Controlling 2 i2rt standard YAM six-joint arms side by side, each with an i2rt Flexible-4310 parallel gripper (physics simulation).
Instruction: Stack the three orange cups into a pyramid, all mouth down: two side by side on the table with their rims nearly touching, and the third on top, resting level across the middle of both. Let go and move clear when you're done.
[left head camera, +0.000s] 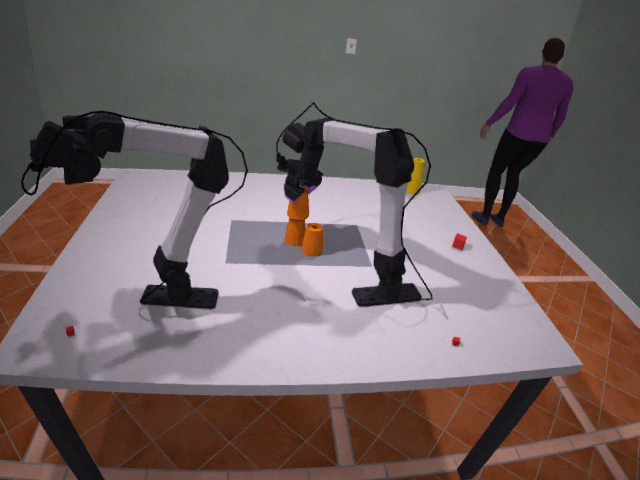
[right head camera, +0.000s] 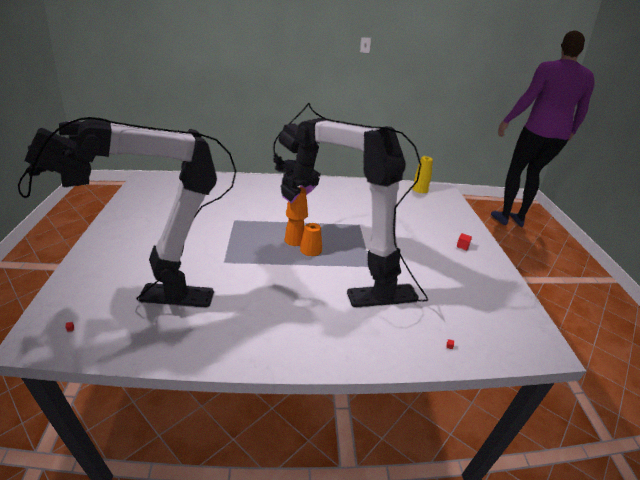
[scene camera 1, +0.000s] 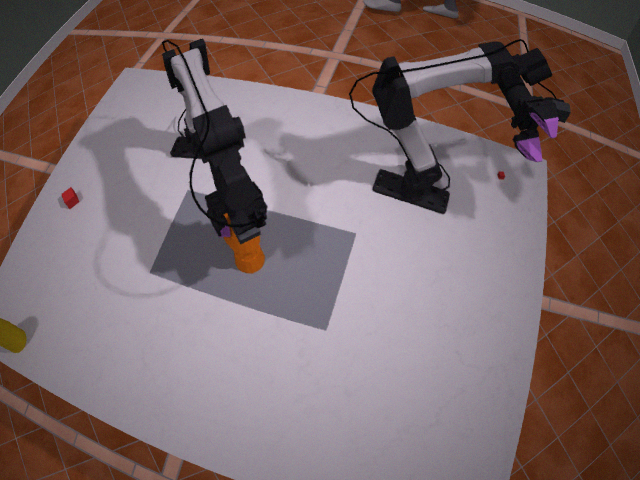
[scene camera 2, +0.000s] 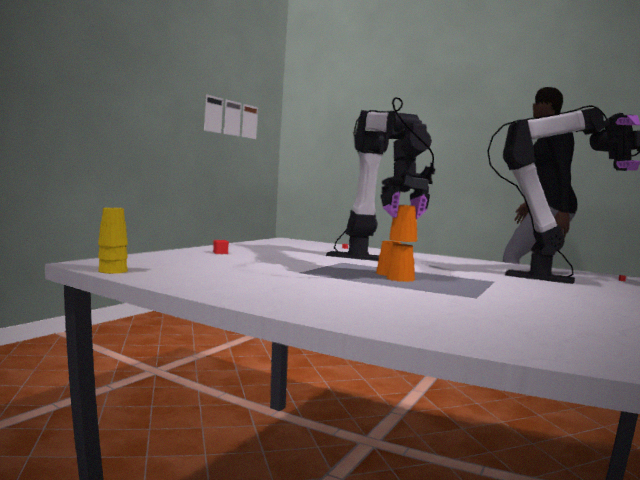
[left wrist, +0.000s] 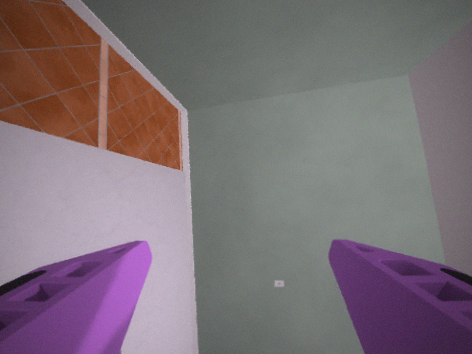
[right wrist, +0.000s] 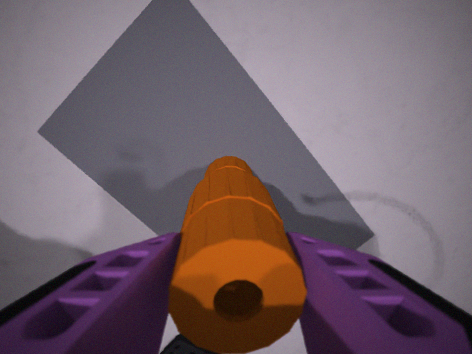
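Pixels of known places: left gripper, fingertip midpoint: (scene camera 1: 546, 150) (scene camera 2: 638, 143) (left wrist: 239, 248); right gripper, fingertip midpoint: (left head camera: 298, 198) (right head camera: 296, 199) (scene camera 2: 405, 218) (right wrist: 233, 240); left arm's base at its link origin: (left head camera: 180, 297) (right head camera: 176, 296) (scene camera 1: 411, 192) (scene camera 2: 539, 278); right arm's base at its link origin: (left head camera: 386, 295) (right head camera: 382, 296) (scene camera 2: 357, 257).
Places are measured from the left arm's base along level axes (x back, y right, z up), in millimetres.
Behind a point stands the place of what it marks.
Note:
Two orange cups stand mouth down close together on the grey mat: a nearer one (left head camera: 312, 240) @[x -235, y 364, z 55 mm] (right head camera: 311, 240) @[x -234, y 367, z 55 mm] and a farther one (left head camera: 295, 232) @[x -285, y 312, z 49 mm] (right head camera: 294, 232) @[x -285, y 312, z 49 mm] (scene camera 2: 404, 262) @[x -339, y 298, z 47 mm]. Whether their rims touch cannot be told. My right gripper (scene camera 2: 406, 212) @[x -317, y 313, z 154 mm] (right wrist: 233, 240) @[x -317, y 313, z 154 mm] is shut on the third orange cup (left head camera: 298, 207) @[x -283, y 314, z 142 mm] (right head camera: 297, 207) @[x -284, y 318, z 143 mm] (scene camera 2: 403, 227) @[x -344, y 305, z 134 mm] (right wrist: 235, 220) @[x -331, y 296, z 175 mm], upright and mouth down. In scene camera 2 a thin gap shows below its rim, over the farther cup rather than across both. My left gripper (scene camera 1: 545, 147) @[x -66, y -243, z 394 mm] (left wrist: 239, 248) @[x -66, y -243, z 394 mm] is open and empty, high near the table edge, far from the cups.
The grey mat (left head camera: 253, 248) @[x -251, y 180, z 0 mm] (scene camera 1: 305, 304) @[x -375, y 154, z 0 mm] lies on the white table (left head camera: 268, 351) @[x 171, y 244, z 0 mm]. Yellow nested cups (right head camera: 423, 175) @[x -753, y 845, z 84 mm] (scene camera 2: 112, 240) @[x -804, y 828, z 78 mm] stand near a table edge. Red cubes (left head camera: 459, 241) @[x -320, y 903, z 31 mm] (left head camera: 455, 341) @[x 142, y 723, z 14 mm] (left head camera: 70, 330) @[x 162, y -238, z 16 mm] lie on the table. Two people stand in the room.

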